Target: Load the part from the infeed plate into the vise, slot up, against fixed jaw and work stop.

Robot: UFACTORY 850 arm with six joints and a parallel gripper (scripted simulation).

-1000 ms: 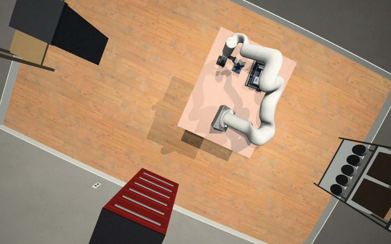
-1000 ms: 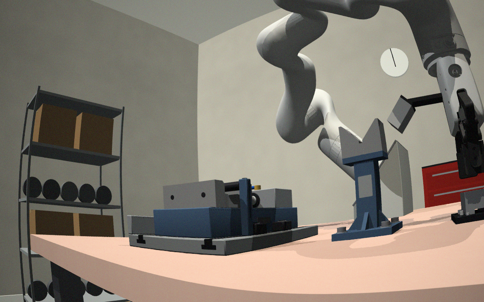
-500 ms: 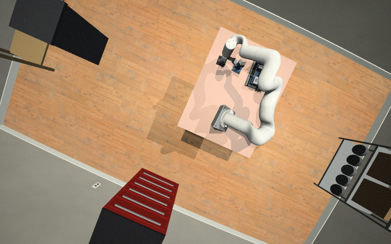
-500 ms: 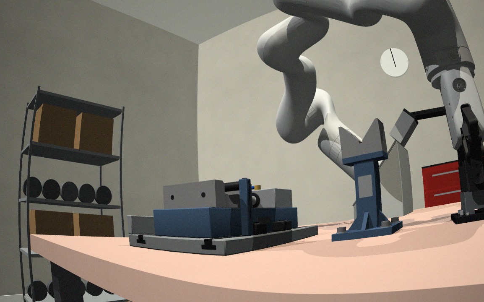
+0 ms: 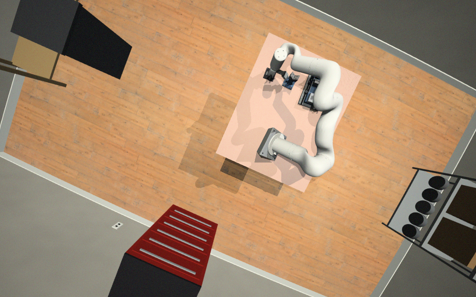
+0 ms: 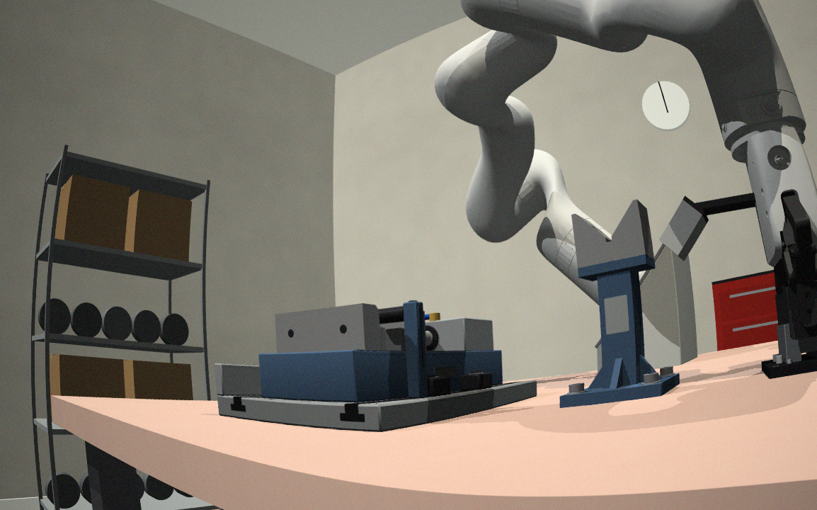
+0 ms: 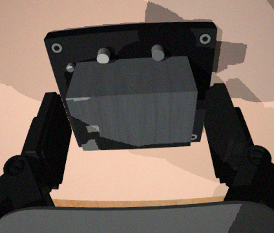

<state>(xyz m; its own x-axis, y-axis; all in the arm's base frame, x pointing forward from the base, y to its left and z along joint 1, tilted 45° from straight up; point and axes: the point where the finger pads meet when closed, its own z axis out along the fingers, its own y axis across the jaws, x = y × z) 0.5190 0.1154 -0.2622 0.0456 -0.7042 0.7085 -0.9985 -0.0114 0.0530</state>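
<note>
The part is 2 cm below my hand. From my hand the other things lie so: black infeed plate (3 cm below, 1 cm to the left); then vise (39 cm to the right, 4 cm ahead); then work stop rod (34 cm to the right, 10 cm ahead, 5 cm above).
</note>
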